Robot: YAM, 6 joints.
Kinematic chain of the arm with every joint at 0, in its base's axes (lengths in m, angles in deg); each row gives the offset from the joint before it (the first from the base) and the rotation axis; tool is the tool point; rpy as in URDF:
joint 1: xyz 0 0 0.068 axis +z
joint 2: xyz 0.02 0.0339 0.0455 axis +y
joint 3: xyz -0.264 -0.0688 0 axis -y
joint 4: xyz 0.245 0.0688 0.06 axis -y
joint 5: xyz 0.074 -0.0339 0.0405 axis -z
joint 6: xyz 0.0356 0 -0.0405 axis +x
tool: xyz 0 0 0 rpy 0 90 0
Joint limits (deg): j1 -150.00..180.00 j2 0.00..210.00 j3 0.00..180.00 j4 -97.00..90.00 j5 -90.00..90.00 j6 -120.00..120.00
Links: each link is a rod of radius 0.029 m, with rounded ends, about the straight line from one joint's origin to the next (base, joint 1, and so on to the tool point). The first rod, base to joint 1, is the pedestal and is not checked.
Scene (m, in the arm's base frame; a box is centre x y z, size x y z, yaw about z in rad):
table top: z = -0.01
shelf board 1: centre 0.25 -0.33 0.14 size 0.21 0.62 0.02 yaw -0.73
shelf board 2: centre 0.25 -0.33 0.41 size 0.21 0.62 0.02 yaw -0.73
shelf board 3: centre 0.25 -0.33 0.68 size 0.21 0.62 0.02 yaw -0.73
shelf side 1: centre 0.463 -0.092 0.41 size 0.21 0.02 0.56 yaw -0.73
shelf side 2: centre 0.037 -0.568 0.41 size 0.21 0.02 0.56 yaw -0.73
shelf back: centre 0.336 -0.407 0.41 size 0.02 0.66 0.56 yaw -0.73
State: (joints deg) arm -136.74 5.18 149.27 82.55 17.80 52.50
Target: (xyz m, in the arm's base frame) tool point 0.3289 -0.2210 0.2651
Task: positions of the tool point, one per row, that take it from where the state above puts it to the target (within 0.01 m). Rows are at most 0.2 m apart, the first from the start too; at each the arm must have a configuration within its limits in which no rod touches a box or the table.
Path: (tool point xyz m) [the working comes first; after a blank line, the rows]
Joints at the target: -33.09 101.10 57.13 54.25 9.07 52.50
Straight joint move there: touches shelf board 2.

1: 0.2974 0.4366 0.2749
2: 0.1835 0.4357 0.3847
3: 0.0763 0.3817 0.4734
4: -0.0022 0.2858 0.5335
5: -0.0381 0.1679 0.5601
6: -0.0288 0.0525 0.5519
7: 0.0163 -0.0385 0.5113
8: 0.0790 -0.0909 0.4438
9: 0.1368 -0.1014 0.3582
10: 0.1698 -0.0786 0.2651
11: 0.2099 -0.1069 0.2813
12: 0.2514 -0.1407 0.2871
13: 0.2918 -0.1791 0.2818
14: 0.3289 -0.2210 0.2651

